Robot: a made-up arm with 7 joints. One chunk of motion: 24 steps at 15 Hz.
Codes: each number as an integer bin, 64 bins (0 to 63) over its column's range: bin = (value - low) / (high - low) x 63, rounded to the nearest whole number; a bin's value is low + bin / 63 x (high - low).
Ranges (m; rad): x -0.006..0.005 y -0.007..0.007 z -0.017..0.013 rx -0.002..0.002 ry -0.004..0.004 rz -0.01..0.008
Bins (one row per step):
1: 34 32 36 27 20 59
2: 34 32 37 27 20 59
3: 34 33 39 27 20 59
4: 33 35 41 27 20 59
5: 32 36 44 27 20 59
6: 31 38 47 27 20 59
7: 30 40 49 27 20 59
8: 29 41 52 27 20 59
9: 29 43 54 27 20 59
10: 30 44 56 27 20 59
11: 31 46 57 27 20 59
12: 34 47 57 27 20 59
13: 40 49 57 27 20 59
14: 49 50 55 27 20 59
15: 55 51 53 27 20 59
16: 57 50 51 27 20 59
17: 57 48 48 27 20 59
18: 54 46 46 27 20 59
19: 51 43 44 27 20 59
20: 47 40 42 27 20 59
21: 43 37 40 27 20 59
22: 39 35 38 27 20 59
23: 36 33 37 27 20 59
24: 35 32 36 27 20 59
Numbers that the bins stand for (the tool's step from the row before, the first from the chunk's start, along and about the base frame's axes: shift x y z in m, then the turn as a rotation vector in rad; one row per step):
1: -0.00006 0.00011 0.00014 -0.00029 -0.00146 0.00686
2: -0.00006 0.00011 0.00062 -0.00029 -0.00146 0.00686
3: -0.00006 0.00033 0.00157 -0.00029 -0.00146 0.00686
4: -0.00024 0.00078 0.00252 -0.00029 -0.00146 0.00686
5: -0.00041 0.00100 0.00395 -0.00029 -0.00146 0.00686
6: -0.00059 0.00144 0.00538 -0.00029 -0.00146 0.00686
7: -0.00076 0.00189 0.00633 -0.00029 -0.00146 0.00686
8: -0.00094 0.00211 0.00776 -0.00029 -0.00146 0.00686
9: -0.00094 0.00256 0.00871 -0.00029 -0.00146 0.00686
10: -0.00076 0.00278 0.00967 -0.00029 -0.00146 0.00686
11: -0.00059 0.00322 0.01014 -0.00029 -0.00146 0.00686
12: -0.00006 0.00344 0.01014 -0.00029 -0.00146 0.00686
13: 0.00098 0.00389 0.01014 -0.00029 -0.00146 0.00686
14: 0.00256 0.00411 0.00919 -0.00029 -0.00146 0.00686
15: 0.00360 0.00433 0.00824 -0.00029 -0.00146 0.00686
16: 0.00395 0.00411 0.00729 -0.00029 -0.00146 0.00686
17: 0.00395 0.00367 0.00586 -0.00029 -0.00146 0.00686
18: 0.00343 0.00322 0.00490 -0.00029 -0.00146 0.00686
19: 0.00290 0.00256 0.00395 -0.00029 -0.00146 0.00686
20: 0.00221 0.00189 0.00300 -0.00029 -0.00146 0.00686
21: 0.00151 0.00122 0.00205 -0.00029 -0.00146 0.00686
22: 0.00081 0.00078 0.00110 -0.00029 -0.00146 0.00686
23: 0.00029 0.00033 0.00062 -0.00029 -0.00146 0.00686
24: 0.00011 0.00011 0.00014 -0.00029 -0.00146 0.00686

